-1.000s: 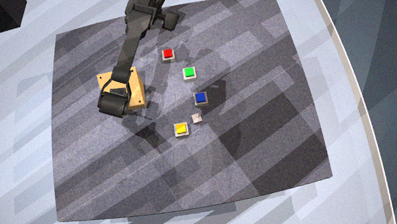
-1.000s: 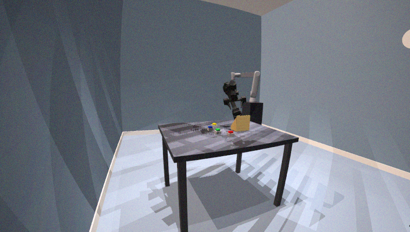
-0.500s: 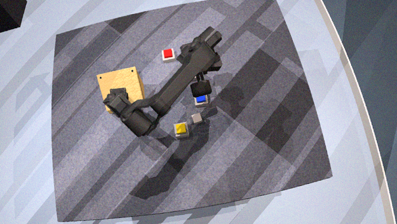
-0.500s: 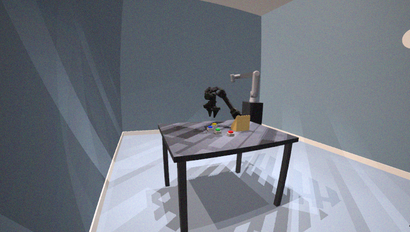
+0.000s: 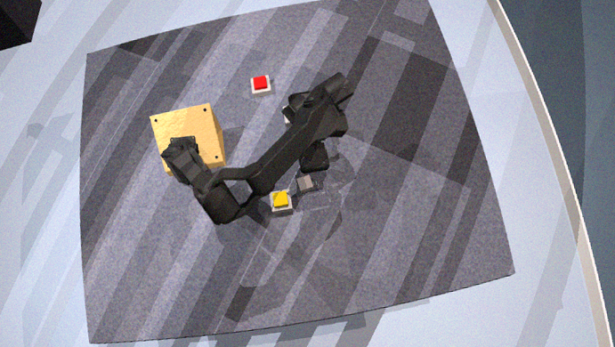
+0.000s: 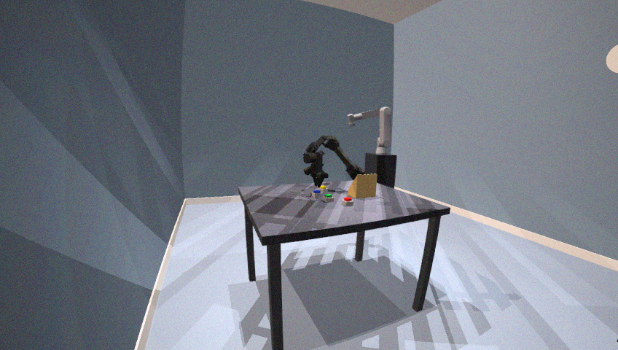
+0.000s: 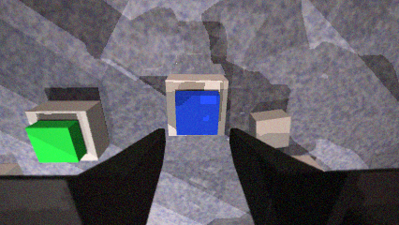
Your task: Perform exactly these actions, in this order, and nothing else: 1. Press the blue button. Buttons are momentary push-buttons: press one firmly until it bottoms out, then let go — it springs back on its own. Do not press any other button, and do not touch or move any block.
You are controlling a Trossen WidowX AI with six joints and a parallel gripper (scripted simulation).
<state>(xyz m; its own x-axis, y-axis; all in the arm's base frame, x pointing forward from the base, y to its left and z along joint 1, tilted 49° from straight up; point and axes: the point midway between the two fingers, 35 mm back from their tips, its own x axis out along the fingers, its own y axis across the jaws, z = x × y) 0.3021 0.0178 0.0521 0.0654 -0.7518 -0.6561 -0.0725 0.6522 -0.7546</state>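
My gripper tip is now 3 cm above the blue button. The rest, counted from my gripper tip: block 2 cm behind, 7 cm to the right, 5 cm below; yellow button 8 cm behind, 11 cm to the right, 3 cm below; green button 3 cm behind, 11 cm to the left, 3 cm below.
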